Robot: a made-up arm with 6 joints.
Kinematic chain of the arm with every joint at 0, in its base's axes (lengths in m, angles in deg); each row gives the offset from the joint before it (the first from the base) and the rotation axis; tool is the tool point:
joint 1: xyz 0 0 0.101 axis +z
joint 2: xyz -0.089 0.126 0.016 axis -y
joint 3: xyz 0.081 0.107 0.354 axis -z
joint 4: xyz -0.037 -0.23 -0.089 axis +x
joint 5: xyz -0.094 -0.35 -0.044 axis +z
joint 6: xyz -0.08 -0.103 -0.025 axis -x
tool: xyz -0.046 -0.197 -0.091
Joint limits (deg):
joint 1: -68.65..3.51
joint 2: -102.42..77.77
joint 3: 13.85..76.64
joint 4: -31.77..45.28
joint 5: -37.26..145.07
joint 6: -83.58..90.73
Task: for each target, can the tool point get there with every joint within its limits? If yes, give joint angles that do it. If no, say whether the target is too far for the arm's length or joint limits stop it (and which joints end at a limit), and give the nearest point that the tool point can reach.
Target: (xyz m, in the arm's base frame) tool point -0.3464 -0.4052 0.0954
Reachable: yes | joints -20.67 45.74 22.31 3.11 80.53 -7.86
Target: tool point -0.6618 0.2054 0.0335
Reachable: yes | joints -13.27 4.50 53.19 1.96 -4.23 -65.66
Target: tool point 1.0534 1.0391 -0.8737
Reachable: no: too far | nearest point 0.2498 0.6522 -0.5679 | short by 0.943 m
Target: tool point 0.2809 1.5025 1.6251
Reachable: no: too far | nearest point 0.0957 0.7681 0.8555 | short by 1.080 m
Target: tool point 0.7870 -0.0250 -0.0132
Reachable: no: joint limits stop it (at a limit: joint 1, joint 2, joint 4, joint 6) | nearest point 0.5382 -0.2134 0.1259 | short by 0.342 m
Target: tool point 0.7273 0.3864 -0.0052
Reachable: no: joint limits stop it (at a limit: joint 2, joint 3, joint 4, joint 5) | nearest point 0.4154 0.2207 -0.1973 | short by 0.402 m
